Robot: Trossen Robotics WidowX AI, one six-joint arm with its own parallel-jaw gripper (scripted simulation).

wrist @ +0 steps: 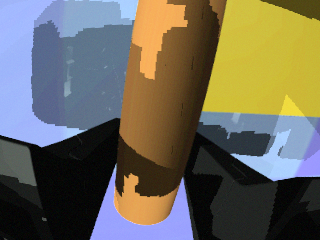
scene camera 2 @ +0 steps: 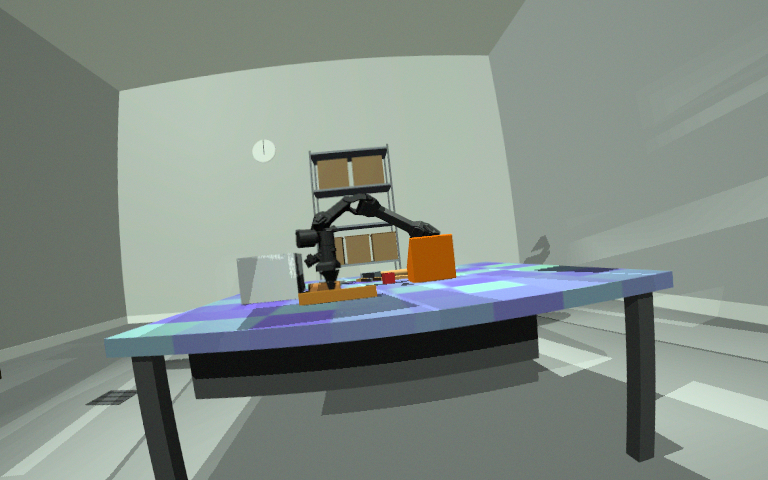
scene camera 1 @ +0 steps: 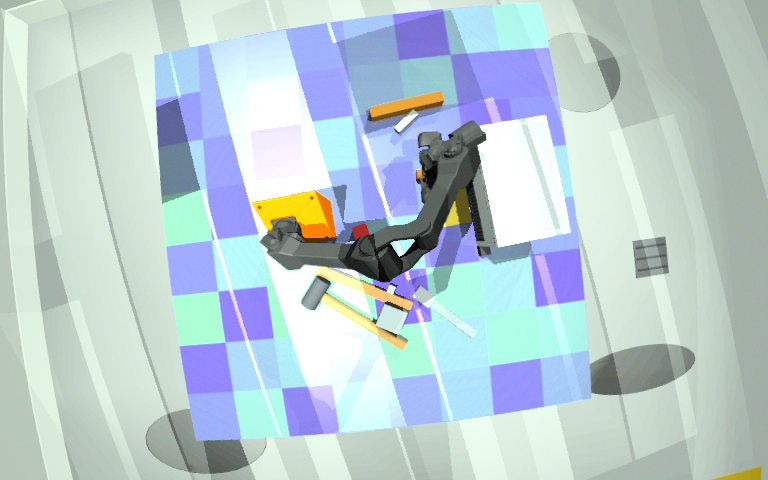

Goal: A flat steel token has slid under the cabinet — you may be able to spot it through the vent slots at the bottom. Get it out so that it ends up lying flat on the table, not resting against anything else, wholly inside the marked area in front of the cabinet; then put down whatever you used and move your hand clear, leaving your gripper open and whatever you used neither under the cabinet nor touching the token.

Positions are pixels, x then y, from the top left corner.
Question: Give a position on a cabinet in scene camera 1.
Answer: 516, 195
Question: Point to a dark-headed tool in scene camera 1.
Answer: At 315, 294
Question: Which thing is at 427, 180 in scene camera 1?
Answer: My gripper.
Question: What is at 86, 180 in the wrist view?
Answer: My gripper.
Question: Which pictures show my gripper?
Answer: The wrist view, scene camera 2 and scene camera 1: all of them.
